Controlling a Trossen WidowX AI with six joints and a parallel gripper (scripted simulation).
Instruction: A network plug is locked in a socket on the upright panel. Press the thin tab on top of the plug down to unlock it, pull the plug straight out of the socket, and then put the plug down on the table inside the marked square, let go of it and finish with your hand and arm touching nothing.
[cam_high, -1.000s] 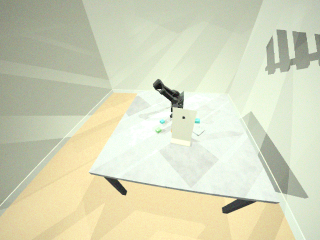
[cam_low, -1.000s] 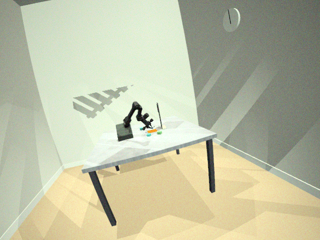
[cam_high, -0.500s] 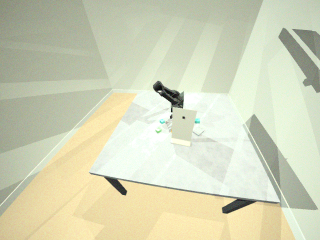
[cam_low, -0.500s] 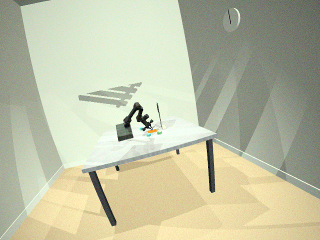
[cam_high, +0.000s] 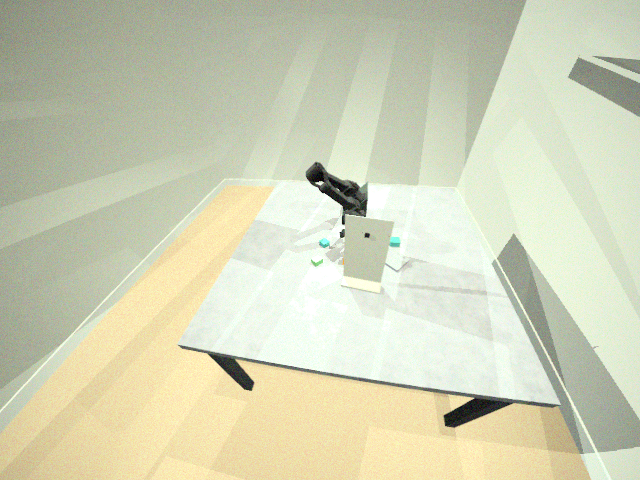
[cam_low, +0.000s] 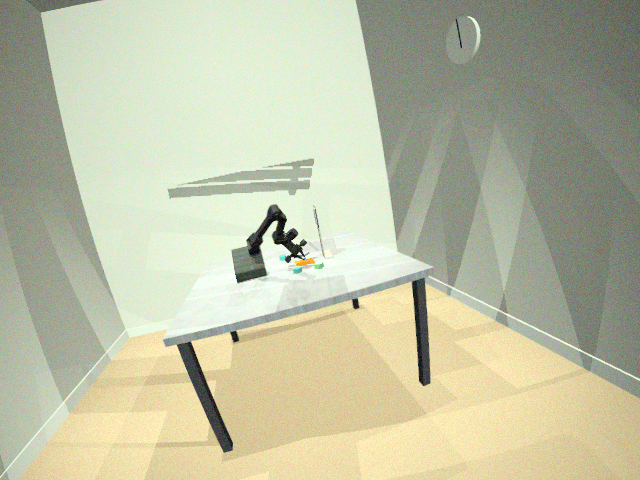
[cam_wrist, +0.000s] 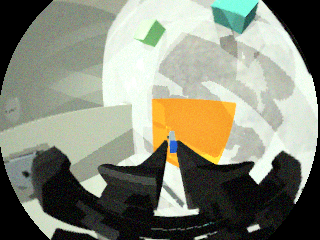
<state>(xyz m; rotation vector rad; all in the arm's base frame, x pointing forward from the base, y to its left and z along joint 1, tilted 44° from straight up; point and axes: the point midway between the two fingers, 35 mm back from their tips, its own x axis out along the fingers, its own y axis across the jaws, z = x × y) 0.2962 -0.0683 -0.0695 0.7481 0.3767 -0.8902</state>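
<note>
Now: the blue plug right at my gripper tip. The rest, counted from my gripper tip: orange marked square (2 cm below, 1 cm behind); green cube (18 cm to the right, 5 cm ahead, 1 cm below); teal cube (17 cm to the right, 8 cm behind, 1 cm below).
</note>
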